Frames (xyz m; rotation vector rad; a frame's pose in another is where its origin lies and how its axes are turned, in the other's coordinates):
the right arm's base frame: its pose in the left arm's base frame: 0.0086 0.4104 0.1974 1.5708 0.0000 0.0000
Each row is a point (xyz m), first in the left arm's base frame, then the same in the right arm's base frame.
Working: the left arm's base frame: its pose in the right arm's base frame: -0.0086 -0.1974 0.4104 -1.5708 0.0000 0.0000

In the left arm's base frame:
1: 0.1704 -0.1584 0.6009
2: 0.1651 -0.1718 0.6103
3: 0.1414 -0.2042 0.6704
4: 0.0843 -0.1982 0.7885
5: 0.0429 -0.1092 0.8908
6: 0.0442 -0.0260 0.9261
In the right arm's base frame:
1: 0.1618 0.4035 0.5688
2: 0.1565 0.4129 0.5822
3: 0.1328 0.4730 0.6146
4: 0.0757 0.5911 0.6086
5: 0.0343 0.6934 0.5196
6: 0.0356 0.7287 0.4364

